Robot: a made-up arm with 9 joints. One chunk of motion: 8 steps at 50 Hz.
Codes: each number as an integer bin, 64 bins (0 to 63) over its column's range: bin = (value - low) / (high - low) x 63, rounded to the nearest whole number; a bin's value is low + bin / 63 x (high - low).
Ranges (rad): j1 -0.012..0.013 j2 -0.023..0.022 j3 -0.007..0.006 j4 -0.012..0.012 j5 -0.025..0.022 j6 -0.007..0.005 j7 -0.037..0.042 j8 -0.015..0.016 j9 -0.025..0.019
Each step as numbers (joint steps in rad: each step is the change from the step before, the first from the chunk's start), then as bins.
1 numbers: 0.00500 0.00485 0.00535 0.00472 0.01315 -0.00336 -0.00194 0.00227 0.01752
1 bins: 43 39 60 44 51 19 28 35 61
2 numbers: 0.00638 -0.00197 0.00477 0.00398 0.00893 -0.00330 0.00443 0.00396 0.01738
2 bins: 46 29 57 42 45 19 33 39 61
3 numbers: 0.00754 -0.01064 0.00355 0.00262 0.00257 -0.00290 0.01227 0.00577 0.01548
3 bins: 49 17 51 38 37 22 39 42 58
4 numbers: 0.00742 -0.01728 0.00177 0.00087 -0.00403 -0.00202 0.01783 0.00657 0.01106
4 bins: 49 8 43 34 28 26 44 44 52
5 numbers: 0.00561 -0.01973 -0.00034 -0.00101 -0.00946 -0.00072 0.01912 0.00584 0.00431
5 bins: 44 5 32 29 21 33 45 42 42
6 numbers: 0.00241 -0.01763 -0.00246 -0.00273 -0.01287 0.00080 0.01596 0.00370 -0.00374
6 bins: 36 8 22 24 16 41 42 38 30
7 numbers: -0.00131 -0.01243 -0.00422 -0.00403 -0.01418 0.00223 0.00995 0.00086 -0.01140
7 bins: 27 15 13 21 15 48 37 32 19
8 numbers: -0.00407 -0.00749 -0.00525 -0.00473 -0.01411 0.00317 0.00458 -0.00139 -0.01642
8 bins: 20 22 8 19 15 53 33 28 12
